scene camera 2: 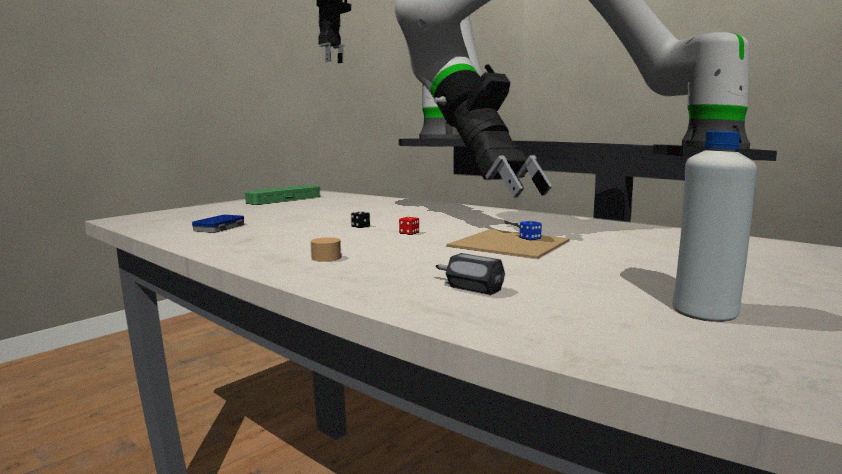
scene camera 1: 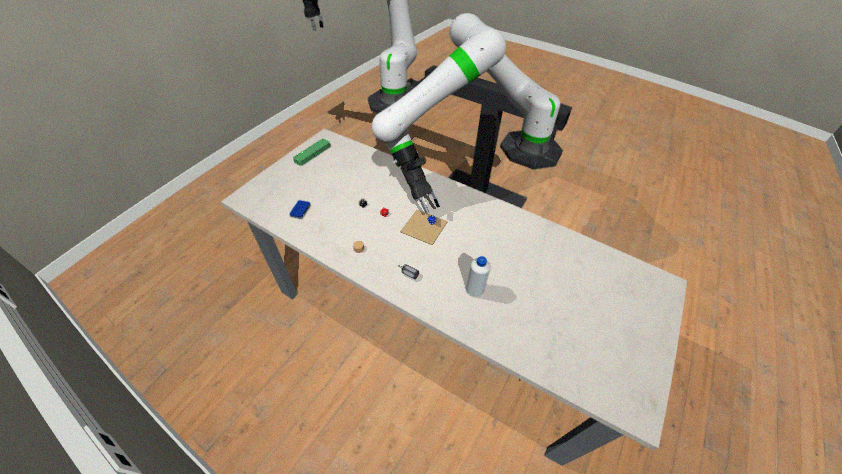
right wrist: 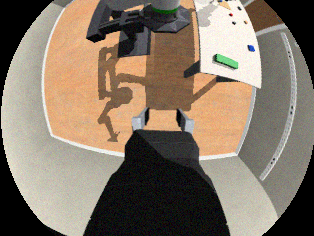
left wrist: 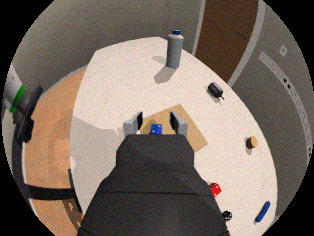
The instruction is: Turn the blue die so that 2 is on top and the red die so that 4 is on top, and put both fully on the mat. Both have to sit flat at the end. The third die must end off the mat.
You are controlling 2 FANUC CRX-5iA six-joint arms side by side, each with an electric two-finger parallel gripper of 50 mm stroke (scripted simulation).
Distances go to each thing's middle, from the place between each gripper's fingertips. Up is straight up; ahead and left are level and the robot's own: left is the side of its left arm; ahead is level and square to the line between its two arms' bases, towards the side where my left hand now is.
I see the tan mat [scene camera 2: 492,241] 90 mm below my left hand [scene camera 2: 533,192], 40 mm ahead of it and 10 mm to the right of it. From my left hand the other things lie so: dark screwdriver-like tool [scene camera 2: 480,274] (260 mm ahead, 70 mm below, 60 mm to the left); white bottle [scene camera 2: 719,188] (300 mm to the left, 200 mm ahead, 10 mm below).
Right now my right hand [scene camera 2: 334,62] is 56 cm short of the tan mat, 100 cm to the right of it and 44 cm above it. Round my right hand: dark screwdriver-like tool (78 cm ahead, 107 cm to the left, 42 cm below).
